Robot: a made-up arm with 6 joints.
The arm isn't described. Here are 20 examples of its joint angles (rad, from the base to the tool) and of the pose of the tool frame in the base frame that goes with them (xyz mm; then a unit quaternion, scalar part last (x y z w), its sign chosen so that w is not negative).
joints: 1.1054 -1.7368 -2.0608 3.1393 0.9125 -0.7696
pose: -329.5 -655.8 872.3 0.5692 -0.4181 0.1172 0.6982
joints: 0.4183 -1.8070 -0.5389 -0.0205 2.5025 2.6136
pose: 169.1 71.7 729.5 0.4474 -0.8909 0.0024 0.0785
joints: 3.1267 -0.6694 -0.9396 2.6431 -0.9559 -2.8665
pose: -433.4 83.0 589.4 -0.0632 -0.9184 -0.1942 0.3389
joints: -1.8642 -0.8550 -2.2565 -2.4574 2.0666 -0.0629
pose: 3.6 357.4 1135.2 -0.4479 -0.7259 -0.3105 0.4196
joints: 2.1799 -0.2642 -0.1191 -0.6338 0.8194 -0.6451
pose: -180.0 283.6 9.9 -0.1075 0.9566 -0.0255 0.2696
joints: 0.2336 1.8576 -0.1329 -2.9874 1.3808 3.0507
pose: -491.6 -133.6 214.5 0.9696 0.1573 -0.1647 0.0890
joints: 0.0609 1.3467 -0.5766 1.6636 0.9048 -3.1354
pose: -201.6 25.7 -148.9 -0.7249 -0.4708 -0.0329 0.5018
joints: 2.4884 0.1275 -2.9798 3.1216 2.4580 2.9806
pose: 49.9 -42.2 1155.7 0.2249 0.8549 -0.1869 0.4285
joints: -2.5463 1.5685 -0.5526 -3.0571 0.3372 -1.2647
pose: 298.3 196.8 -30.0 0.5896 0.7355 0.3228 0.0843
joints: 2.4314 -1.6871 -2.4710 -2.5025 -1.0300 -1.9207
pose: 407.5 -475.5 710.7 0.1473 -0.2242 0.3980 0.8773
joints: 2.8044 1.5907 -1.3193 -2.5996 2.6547 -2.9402
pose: -255.5 169.6 -130.2 -0.1226 -0.3361 -0.3263 0.8750
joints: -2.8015 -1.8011 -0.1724 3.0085 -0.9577 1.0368
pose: -295.7 -82.1 582.8 0.8219 -0.2910 -0.4168 0.2572
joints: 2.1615 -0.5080 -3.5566 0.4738 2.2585 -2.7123
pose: 198.9 -428.0 937.8 -0.6106 0.2112 0.7333 0.2121
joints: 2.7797 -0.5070 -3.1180 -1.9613 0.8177 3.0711
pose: 470.4 -153.9 1151.8 -0.0185 0.5113 0.3941 0.7635
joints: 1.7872 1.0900 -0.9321 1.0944 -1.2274 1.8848
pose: 69.1 315.4 -26.2 -0.7144 0.4358 -0.2066 0.5071
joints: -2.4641 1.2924 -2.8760 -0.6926 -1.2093 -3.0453
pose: -459.2 -494.9 683.7 0.0608 0.3663 -0.8817 0.2910
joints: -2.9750 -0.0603 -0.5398 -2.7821 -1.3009 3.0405
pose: -260.6 -96.6 213.1 -0.0203 0.9297 -0.1343 0.3423
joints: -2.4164 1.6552 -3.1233 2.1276 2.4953 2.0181
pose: -429.0 -556.0 522.4 -0.0240 0.5479 0.0753 0.8328
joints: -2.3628 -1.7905 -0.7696 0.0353 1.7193 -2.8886
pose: -111.5 -117.0 914.5 0.8789 0.2464 -0.3476 0.2142
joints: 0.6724 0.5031 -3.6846 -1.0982 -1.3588 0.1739
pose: -145.2 48.5 1020.9 -0.6110 0.1744 0.7646 0.1081
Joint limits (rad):
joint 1: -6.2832..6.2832
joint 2: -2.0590..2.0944
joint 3: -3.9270..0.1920
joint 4: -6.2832..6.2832
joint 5: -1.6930..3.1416
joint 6: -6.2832..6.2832
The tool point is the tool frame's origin. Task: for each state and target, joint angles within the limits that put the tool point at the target. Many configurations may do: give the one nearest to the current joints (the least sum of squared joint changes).
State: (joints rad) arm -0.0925 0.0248 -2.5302 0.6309 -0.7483 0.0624
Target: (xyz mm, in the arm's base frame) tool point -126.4 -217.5 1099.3
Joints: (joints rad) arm 0.5267 -0.2456 -2.8884 0.9397 -1.1841 0.0624
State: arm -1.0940 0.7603 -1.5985 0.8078 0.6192 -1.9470
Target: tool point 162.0 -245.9 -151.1
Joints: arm -1.0802 0.7970 -0.8613 0.7633 0.9112 -1.9470
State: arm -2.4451 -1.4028 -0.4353 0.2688 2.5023 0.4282
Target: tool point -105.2 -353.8 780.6
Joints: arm -2.0772 -1.1669 -0.8780 0.5448 1.9449 0.4282
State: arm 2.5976 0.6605 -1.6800 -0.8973 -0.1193 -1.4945
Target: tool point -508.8 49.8 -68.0
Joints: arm 2.8389 0.9380 -1.1791 -1.0228 -0.2000 -1.4945
